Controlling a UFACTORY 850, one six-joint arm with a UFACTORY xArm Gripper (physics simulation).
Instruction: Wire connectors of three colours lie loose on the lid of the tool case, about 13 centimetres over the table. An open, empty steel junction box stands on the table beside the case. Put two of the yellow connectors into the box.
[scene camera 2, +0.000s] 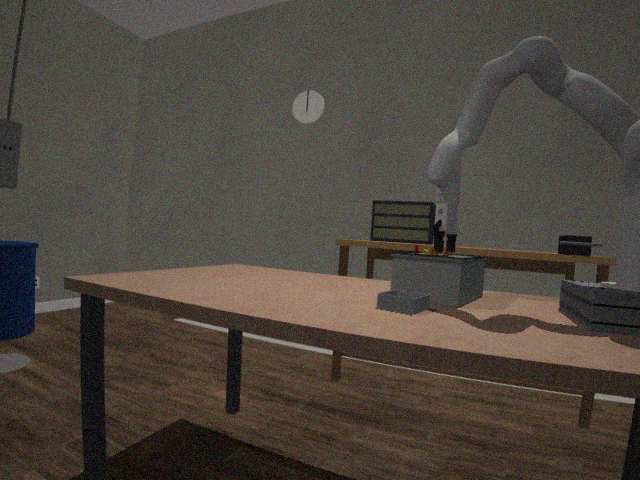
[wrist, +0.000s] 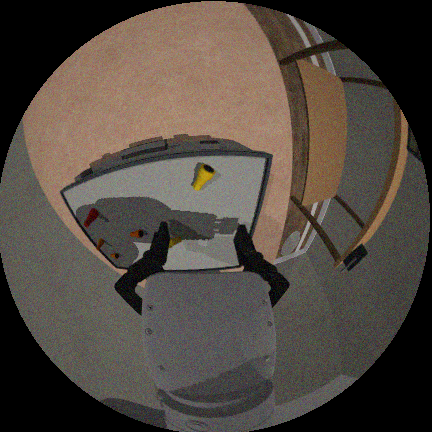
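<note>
The tool case (scene camera 2: 426, 279) stands on the table; its pale lid (wrist: 237, 187) carries the connectors. A larger yellow connector (wrist: 203, 177) lies near the lid's far edge, beyond the fingertips. A second yellow connector (wrist: 175, 242) lies just inside the left finger, which partly hides it. A red connector (wrist: 91, 218) (scene camera 2: 416, 249) and orange connectors (wrist: 137, 233) (wrist: 100, 243) (wrist: 115, 255) lie at the left of the lid. My gripper (wrist: 202, 230) (scene camera 2: 445, 249) is open and empty, low over the lid. The steel junction box (scene camera 2: 394, 302) stands beside the case; it does not show in the wrist view.
A grey drawer unit (scene camera 2: 615, 307) stands on the table (scene camera 2: 289, 304) at the right. A back bench (scene camera 2: 516, 253) bears a drawer organiser (scene camera 2: 403, 221) and a dark box (scene camera 2: 574, 245). A blue barrel (scene camera 2: 17, 289) stands at the left.
</note>
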